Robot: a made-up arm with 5 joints.
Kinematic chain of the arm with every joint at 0, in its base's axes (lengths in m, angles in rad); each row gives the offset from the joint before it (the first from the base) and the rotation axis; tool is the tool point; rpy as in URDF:
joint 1: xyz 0.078 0 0.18 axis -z
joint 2: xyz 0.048 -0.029 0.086 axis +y
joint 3: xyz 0.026 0 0.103 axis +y
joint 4: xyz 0.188 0 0.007 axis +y
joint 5: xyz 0.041 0.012 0 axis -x
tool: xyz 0 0 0 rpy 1.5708 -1.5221 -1.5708
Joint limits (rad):
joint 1: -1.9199..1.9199
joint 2: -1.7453..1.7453
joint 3: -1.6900..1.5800
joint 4: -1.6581..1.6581
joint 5: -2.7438..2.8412
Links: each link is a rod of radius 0.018 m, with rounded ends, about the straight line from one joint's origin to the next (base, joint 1, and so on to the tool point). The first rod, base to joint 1, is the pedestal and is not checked.
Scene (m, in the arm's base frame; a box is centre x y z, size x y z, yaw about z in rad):
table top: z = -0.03
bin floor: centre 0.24 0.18 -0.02 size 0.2 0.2 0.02 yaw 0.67
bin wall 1: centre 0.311 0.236 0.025 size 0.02 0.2 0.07 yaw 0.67
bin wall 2: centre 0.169 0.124 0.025 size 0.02 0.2 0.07 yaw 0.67
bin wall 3: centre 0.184 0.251 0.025 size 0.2 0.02 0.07 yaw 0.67
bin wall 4: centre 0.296 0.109 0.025 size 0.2 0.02 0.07 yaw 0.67
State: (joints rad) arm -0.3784 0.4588 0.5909 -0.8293 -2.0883
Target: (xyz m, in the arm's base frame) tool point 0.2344 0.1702 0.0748
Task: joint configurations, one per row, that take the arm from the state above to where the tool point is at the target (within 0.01 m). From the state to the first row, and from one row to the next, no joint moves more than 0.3 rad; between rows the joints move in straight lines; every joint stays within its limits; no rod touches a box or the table.
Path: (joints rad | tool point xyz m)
1: -0.5527 0.6925 0.4608 -0.7762 -2.0883 | 0.3035 0.1192 0.1446
2: -0.7270 0.9262 0.3307 -0.7231 -2.0883 | 0.2731 0.1508 0.1096
3: -0.9012 1.1599 0.2006 -0.6700 -2.0883 | 0.2344 0.1702 0.0748

